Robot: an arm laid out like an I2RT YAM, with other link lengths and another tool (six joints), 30 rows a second.
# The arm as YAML. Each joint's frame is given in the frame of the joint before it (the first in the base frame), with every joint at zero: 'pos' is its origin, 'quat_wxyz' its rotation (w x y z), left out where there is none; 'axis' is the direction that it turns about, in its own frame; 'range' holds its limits. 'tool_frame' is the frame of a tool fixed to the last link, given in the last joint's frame.
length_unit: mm
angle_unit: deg
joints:
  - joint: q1
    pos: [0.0, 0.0, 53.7]
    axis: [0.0, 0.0, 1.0]
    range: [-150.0, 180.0]
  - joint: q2
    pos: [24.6, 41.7, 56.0]
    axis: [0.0, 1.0, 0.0]
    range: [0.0, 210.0]
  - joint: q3
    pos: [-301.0, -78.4, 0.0]
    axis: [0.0, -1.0, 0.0]
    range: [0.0, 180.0]
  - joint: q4
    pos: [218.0, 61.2, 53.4]
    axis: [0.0, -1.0, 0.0]
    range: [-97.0, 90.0]
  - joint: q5
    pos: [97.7, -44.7, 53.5]
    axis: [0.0, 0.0, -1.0]
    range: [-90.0, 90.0]
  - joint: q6
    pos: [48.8, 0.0, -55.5]
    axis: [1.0, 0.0, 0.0]
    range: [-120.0, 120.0]
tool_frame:
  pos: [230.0, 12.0, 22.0]
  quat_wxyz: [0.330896, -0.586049, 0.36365, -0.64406]
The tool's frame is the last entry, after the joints.
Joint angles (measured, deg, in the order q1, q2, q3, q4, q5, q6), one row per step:
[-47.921 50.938 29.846 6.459 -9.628 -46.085]
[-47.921 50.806 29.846 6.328 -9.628 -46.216]
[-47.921 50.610 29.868 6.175 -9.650 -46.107]
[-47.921 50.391 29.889 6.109 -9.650 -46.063]
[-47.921 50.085 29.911 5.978 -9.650 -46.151]
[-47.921 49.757 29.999 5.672 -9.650 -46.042]
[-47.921 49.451 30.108 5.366 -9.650 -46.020]
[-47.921 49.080 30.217 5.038 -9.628 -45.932]
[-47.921 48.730 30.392 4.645 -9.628 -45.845]
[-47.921 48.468 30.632 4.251 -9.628 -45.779]
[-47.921 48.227 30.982 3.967 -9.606 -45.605]
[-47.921 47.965 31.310 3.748 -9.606 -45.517]
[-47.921 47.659 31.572 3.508 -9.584 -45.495]
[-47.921 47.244 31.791 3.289 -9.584 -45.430]
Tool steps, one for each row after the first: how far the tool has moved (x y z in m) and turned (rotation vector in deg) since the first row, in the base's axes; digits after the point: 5 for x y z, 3 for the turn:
[-0.00032 0.00037 0.00003 -0.101 0.077 0.033]
[-0.00065 0.00088 0.00068 -0.062 -0.035 0.027]
[-0.00099 0.00125 0.00199 -0.158 -0.178 0.016]
[-0.00152 0.00185 0.00343 -0.371 -0.258 0.038]
[-0.00218 0.00256 0.00467 -0.369 -0.396 0.011]
[-0.00278 0.00323 0.00594 -0.434 -0.482 0.005]
[-0.00356 0.00392 0.00752 -0.483 -0.633 -0.037]
[-0.00425 0.00467 0.00923 -0.514 -0.773 -0.058]
[-0.00474 0.00520 0.01098 -0.544 -0.885 -0.074]
[-0.00504 0.00534 0.01444 -0.642 -1.191 -0.135]
[-0.00530 0.00562 0.01820 -0.850 -1.493 -0.155]
[-0.00580 0.00601 0.02141 -1.079 -1.722 -0.180]
[-0.00646 0.00673 0.02506 -1.337 -2.040 -0.192]

